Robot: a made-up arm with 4 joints.
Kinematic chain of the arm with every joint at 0, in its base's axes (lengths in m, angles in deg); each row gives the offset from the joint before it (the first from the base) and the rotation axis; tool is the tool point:
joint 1: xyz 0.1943 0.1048 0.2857 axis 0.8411 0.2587 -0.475
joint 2: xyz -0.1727 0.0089 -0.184 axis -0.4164 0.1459 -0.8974
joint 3: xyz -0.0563 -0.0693 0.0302 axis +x
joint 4: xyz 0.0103 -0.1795 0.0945 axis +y
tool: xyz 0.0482 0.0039 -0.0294
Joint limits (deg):
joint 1: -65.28..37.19
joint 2: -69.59..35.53
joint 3: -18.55..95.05
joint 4: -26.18..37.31
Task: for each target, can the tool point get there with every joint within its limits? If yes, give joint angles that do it. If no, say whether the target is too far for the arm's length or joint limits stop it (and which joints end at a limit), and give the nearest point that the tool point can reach.
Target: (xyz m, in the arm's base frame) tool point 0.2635 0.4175 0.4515
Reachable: no: joint limits stop it (at a limit: joint 1, joint 2, joint 3, joint 4) | nearest point 0.3080 -0.0058 0.3504 | short by 0.437 m
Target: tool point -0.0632 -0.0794 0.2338
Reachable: yes | joints 3.77 20.73 -7.60 21.79
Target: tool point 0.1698 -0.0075 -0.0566
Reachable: yes | joints -14.75 -51.94 86.20 -12.86
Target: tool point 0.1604 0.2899 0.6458
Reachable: no: joint limits stop it (at a limit: joint 1, joint 3, joint 4) | nearest point 0.1950 -0.0769 0.4358 | short by 0.424 m
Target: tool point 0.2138 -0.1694 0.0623
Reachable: yes | joints -26.87 -29.72 60.90 -14.05
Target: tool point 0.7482 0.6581 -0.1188
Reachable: no: too far | nearest point 0.1662 0.2866 -0.0030 | short by 0.700 m
